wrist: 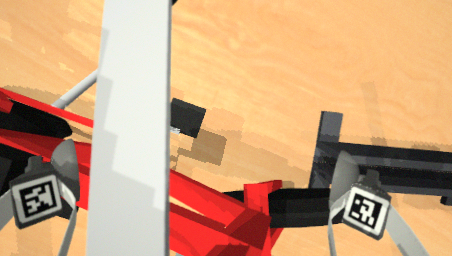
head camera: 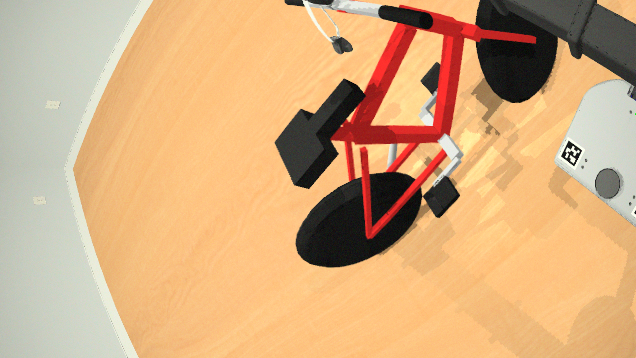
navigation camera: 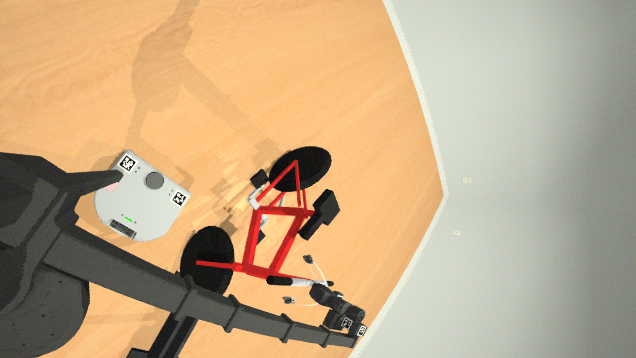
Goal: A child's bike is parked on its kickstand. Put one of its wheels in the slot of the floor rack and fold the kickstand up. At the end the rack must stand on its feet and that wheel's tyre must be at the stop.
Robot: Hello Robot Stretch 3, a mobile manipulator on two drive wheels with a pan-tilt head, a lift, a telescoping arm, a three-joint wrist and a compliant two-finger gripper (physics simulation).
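Frame: origin at the robot's base, x down, y back, z left, level; metres.
Seen in the pictures: gripper, fingertip midpoint: (wrist: pixel 209 166); robot's base, origin of the base link: (head camera: pixel 606 182) (navigation camera: pixel 154 179).
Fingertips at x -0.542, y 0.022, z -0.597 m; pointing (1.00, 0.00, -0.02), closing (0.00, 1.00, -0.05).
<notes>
Pixels of each thing's top centre, then the offset from my fingertips to it. "spot": a spot on its surface instead.
- red bike, surface spot: (head camera: pixel 390 134) (navigation camera: pixel 285 211) spot: dx +0.182, dy -0.230, dz +0.078 m
- dark floor rack, middle of its top: (wrist: pixel 437 179) (navigation camera: pixel 178 339) dx +0.381, dy +0.592, dz +0.118 m
- black saddle, surface spot: (head camera: pixel 305 145) (navigation camera: pixel 327 209) spot: dx +0.006, dy -0.310, dz +0.015 m
The red bike (head camera: pixel 390 134) (navigation camera: pixel 280 210) stands upright. Its rear wheel (head camera: pixel 340 230) (navigation camera: pixel 315 169) is nearer my base's marker side. Its front wheel (head camera: pixel 517 75) (navigation camera: pixel 207 250) (wrist: pixel 300 209) is partly behind my arm in both upper views. The dark floor rack (navigation camera: pixel 172 332) (wrist: pixel 331 127) lies by the front wheel; whether the tyre is in the slot cannot be told. The grey kickstand (head camera: pixel 392 156) (wrist: pixel 77 91) slants out from the frame, its end hidden in the wrist view. My gripper (navigation camera: pixel 298 280) (wrist: pixel 209 166) is open, fingers wide on either side of the white handlebar (navigation camera: pixel 300 282) (wrist: pixel 132 85).
My telescoping arm (navigation camera: pixel 257 315) crosses above the rack and front wheel. My base (head camera: pixel 595 135) (navigation camera: pixel 142 205) is beside the bike. The black saddle (head camera: pixel 305 145) (navigation camera: pixel 327 206) and a pedal (head camera: pixel 442 196) (wrist: pixel 188 118) stick out. Pale walls (head camera: pixel 30 150) (navigation camera: pixel 525 150) stand beyond the bike.
</notes>
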